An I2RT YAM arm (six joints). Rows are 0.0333 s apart.
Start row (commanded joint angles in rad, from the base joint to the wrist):
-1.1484, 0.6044, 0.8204, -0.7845, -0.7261, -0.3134
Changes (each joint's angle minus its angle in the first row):
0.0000, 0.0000, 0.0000, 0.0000, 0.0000, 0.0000
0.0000, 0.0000, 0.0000, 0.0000, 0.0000, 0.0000
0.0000, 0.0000, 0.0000, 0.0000, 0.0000, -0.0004
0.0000, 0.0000, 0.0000, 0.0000, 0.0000, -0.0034
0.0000, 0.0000, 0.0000, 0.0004, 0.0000, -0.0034
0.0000, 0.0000, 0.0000, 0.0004, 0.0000, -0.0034
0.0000, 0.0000, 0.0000, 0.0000, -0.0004, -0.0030
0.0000, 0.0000, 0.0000, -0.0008, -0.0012, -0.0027
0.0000, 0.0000, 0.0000, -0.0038, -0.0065, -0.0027
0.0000, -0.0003, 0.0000, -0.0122, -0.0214, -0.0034
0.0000, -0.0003, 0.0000, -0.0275, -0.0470, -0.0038
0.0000, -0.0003, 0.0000, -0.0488, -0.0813, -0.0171
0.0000, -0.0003, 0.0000, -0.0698, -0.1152, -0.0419
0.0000, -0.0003, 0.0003, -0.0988, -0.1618, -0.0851
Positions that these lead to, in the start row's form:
-1.1484, 0.6044, 0.8204, -0.7845, -0.7261, -0.3134
-1.1484, 0.6044, 0.8204, -0.7845, -0.7261, -0.3134
-1.1484, 0.6044, 0.8204, -0.7845, -0.7261, -0.3138
-1.1484, 0.6044, 0.8204, -0.7845, -0.7261, -0.3168
-1.1484, 0.6044, 0.8204, -0.7841, -0.7261, -0.3168
-1.1484, 0.6044, 0.8204, -0.7841, -0.7261, -0.3168
-1.1484, 0.6044, 0.8204, -0.7845, -0.7265, -0.3164
-1.1484, 0.6044, 0.8204, -0.7853, -0.7273, -0.3161
-1.1484, 0.6044, 0.8204, -0.7883, -0.7326, -0.3161
-1.1484, 0.6041, 0.8204, -0.7967, -0.7475, -0.3168
-1.1484, 0.6041, 0.8204, -0.8120, -0.7731, -0.3172
-1.1484, 0.6041, 0.8204, -0.8333, -0.8074, -0.3305
-1.1484, 0.6041, 0.8204, -0.8543, -0.8413, -0.3553
-1.1484, 0.6041, 0.8207, -0.8833, -0.8879, -0.3985

